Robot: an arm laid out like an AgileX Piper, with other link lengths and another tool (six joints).
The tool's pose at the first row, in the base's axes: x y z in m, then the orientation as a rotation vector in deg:
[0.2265, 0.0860, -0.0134, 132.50, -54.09, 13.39]
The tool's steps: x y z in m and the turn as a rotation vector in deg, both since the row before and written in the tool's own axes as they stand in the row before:
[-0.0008, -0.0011, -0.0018, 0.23, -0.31, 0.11]
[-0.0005, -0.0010, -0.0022, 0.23, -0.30, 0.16]
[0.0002, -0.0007, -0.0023, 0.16, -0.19, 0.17]
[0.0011, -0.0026, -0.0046, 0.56, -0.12, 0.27]
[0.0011, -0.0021, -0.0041, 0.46, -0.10, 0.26]
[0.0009, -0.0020, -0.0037, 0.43, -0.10, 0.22]
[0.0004, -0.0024, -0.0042, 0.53, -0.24, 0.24]
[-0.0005, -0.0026, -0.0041, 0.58, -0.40, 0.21]
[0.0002, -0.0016, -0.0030, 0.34, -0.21, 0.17]
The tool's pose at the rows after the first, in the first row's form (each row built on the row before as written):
[0.2268, 0.0882, -0.0128, 132.76, -54.39, 13.20]
[0.2273, 0.0904, -0.0117, 133.00, -54.75, 13.04]
[0.2281, 0.0920, -0.0101, 133.13, -55.06, 12.98]
[0.2310, 0.0955, -0.0072, 133.56, -55.49, 13.25]
[0.2335, 0.0984, -0.0045, 133.90, -55.89, 13.49]
[0.2358, 0.1011, -0.0021, 134.23, -56.24, 13.69]
[0.2380, 0.1046, 0.0004, 134.68, -56.69, 13.80]
[0.2397, 0.1087, 0.0024, 135.25, -57.19, 13.74]
[0.2411, 0.1112, 0.0043, 135.55, -57.53, 13.75]

